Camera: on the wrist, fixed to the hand. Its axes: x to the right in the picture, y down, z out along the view.
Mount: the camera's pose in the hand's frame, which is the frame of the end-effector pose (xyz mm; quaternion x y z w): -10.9 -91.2 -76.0 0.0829 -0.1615 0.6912 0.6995
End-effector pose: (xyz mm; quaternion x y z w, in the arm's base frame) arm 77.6 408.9 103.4 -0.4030 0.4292 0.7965 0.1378
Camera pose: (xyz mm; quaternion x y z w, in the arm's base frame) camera 175.9 404.0 36.1 -0.1548 -0.6225 -0.6819 0.3514
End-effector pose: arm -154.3 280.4 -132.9 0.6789 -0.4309 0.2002 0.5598
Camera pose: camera -70.5 355.4 -172.4 0.2558 -0.8445 0.4530 0.1273
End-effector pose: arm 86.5 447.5 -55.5 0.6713 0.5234 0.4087 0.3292
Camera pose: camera -22.2 459.4 -102.9 -0.9246 0.1172 -0.3616 0.0233
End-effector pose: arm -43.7 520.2 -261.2 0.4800 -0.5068 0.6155 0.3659
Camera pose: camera 28.0 614.6 -248.8 -0.1152 0.6944 -0.6480 0.2911
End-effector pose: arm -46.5 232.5 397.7 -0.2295 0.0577 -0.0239 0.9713
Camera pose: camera -68.5 118.1 372.2 -0.0440 0.0401 0.6869 0.7243
